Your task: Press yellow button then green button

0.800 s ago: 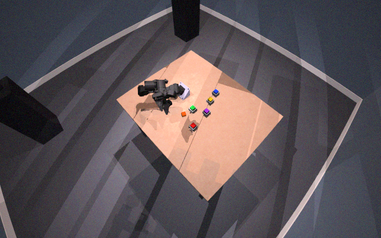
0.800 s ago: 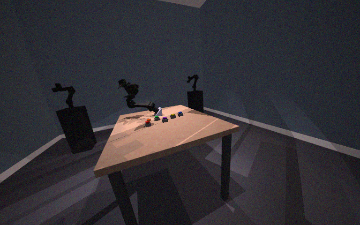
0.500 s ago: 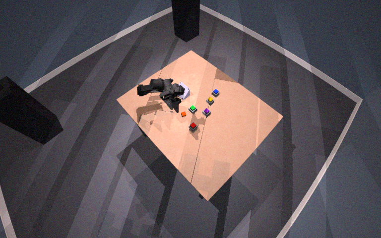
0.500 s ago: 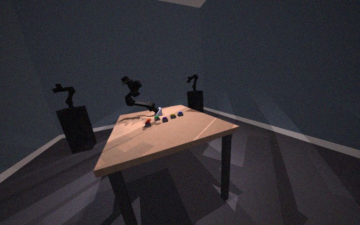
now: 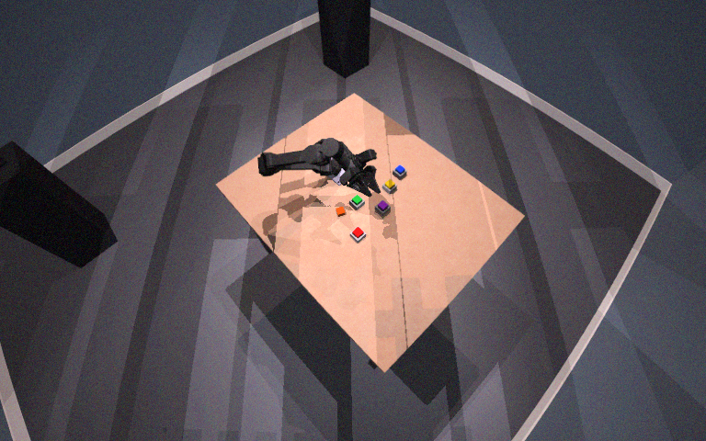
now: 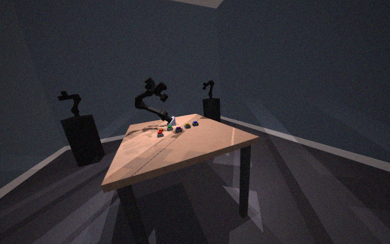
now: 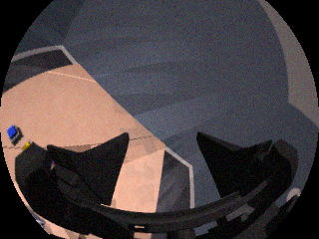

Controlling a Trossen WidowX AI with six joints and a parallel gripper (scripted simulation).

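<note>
Now: the yellow button 300 mm below my gripper tip, 240 mm to the left of it and 130 mm behind it. The rest, counted from my gripper tip: red button 300 mm below, 50 mm behind, 30 mm to the right; purple button 300 mm below, 130 mm to the left, 70 mm behind; green button 300 mm below, 170 mm behind, 70 mm to the left.
</note>
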